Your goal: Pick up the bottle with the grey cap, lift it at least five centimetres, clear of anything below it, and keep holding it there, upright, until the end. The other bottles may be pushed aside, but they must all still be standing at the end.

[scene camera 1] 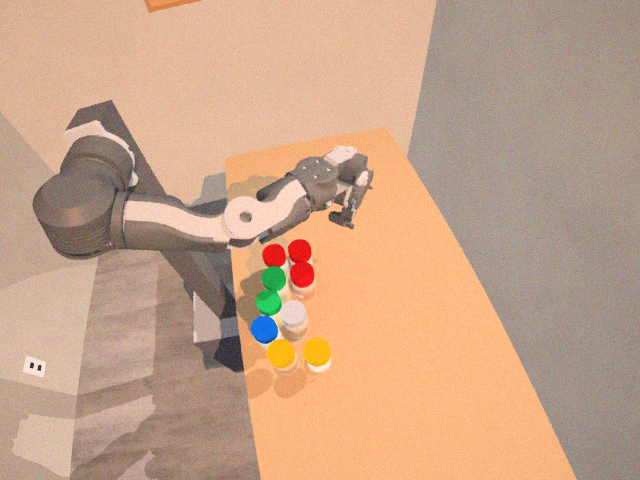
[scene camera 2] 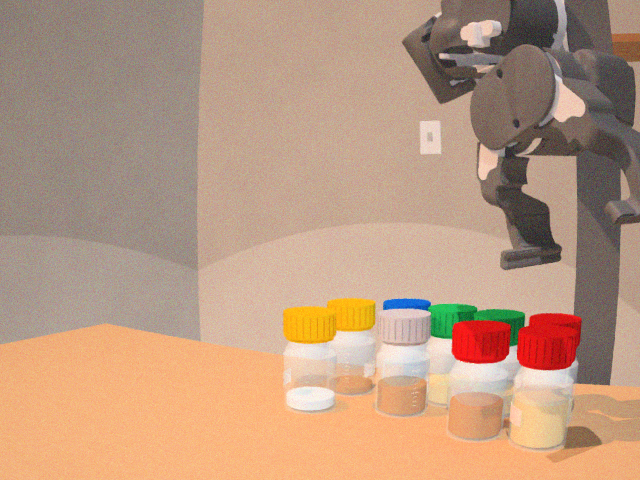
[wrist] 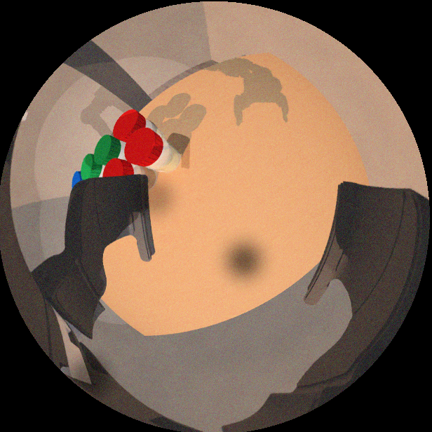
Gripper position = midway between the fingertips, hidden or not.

I see my gripper (scene camera 2: 583, 246), a grey-capped bottle (scene camera 2: 403, 362), a green-capped bottle (scene camera 2: 443, 316) and a green-capped bottle (scene camera 2: 516, 319).
The grey-capped bottle is seen too in scene camera 1 (scene camera 1: 293, 313). My gripper shows as well in scene camera 1 (scene camera 1: 352, 204) and in the wrist view (wrist: 223, 230). The wrist view misses the grey-capped bottle, which is hidden by my gripper.
